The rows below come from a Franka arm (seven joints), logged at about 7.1 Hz.
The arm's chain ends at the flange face. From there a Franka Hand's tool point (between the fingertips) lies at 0.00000 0.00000 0.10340 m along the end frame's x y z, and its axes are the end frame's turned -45 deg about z.
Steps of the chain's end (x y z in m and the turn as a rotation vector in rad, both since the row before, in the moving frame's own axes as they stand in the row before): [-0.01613, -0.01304, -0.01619, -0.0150, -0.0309, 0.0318]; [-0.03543, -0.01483, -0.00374, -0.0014, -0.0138, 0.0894]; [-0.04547, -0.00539, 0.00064, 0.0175, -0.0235, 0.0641]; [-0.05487, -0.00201, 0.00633, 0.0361, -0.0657, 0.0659]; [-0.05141, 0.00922, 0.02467, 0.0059, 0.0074, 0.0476]
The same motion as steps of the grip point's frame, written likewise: [-0.00552, -0.02184, -0.01625, 0.0112, -0.0325, 0.0318]; [-0.01564, -0.03649, -0.00375, 0.0088, -0.0107, 0.0894]; [-0.02868, -0.03897, 0.00060, 0.0290, -0.0042, 0.0641]; [-0.03929, -0.04772, 0.00604, 0.0720, -0.0209, 0.0659]; [-0.04190, -0.02970, 0.02467, -0.0011, 0.0094, 0.0476]
